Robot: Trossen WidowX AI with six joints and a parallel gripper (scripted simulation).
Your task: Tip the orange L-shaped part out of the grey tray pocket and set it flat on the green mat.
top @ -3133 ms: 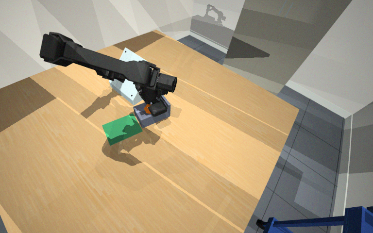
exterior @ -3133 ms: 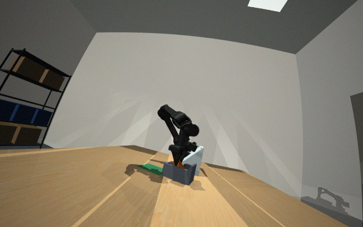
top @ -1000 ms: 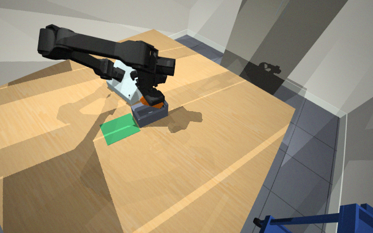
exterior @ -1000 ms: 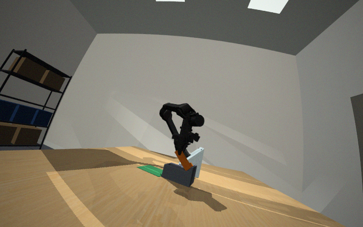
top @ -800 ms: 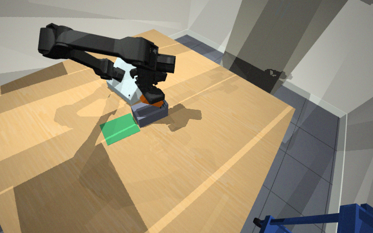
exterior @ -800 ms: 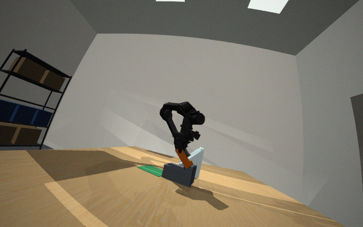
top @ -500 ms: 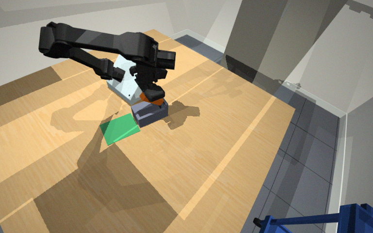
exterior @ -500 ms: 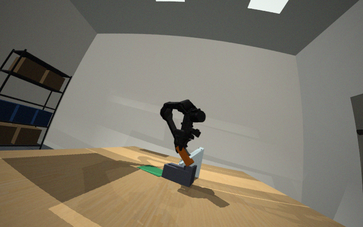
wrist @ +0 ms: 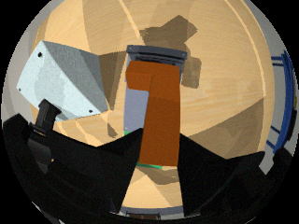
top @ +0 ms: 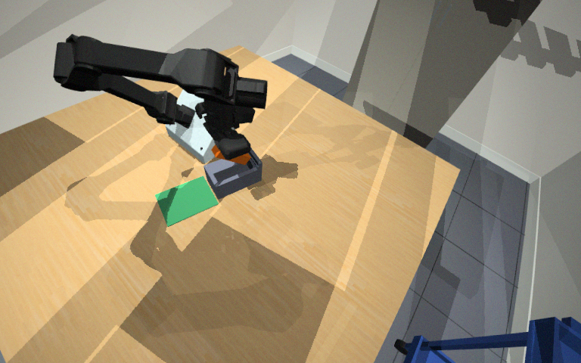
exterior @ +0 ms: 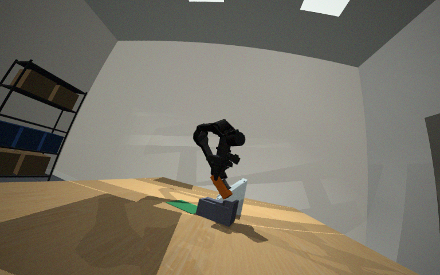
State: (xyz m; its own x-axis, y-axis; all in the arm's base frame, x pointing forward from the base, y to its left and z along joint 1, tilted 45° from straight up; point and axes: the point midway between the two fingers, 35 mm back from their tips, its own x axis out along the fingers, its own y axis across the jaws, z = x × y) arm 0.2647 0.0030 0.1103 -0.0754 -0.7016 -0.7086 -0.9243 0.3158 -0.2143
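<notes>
Now: gripper tip 17 cm above the green mat, 12 cm to the left of it and 6 cm past it. Round my gripper tip: orange L-shaped part (3 cm to the left, 3 cm below).
</notes>
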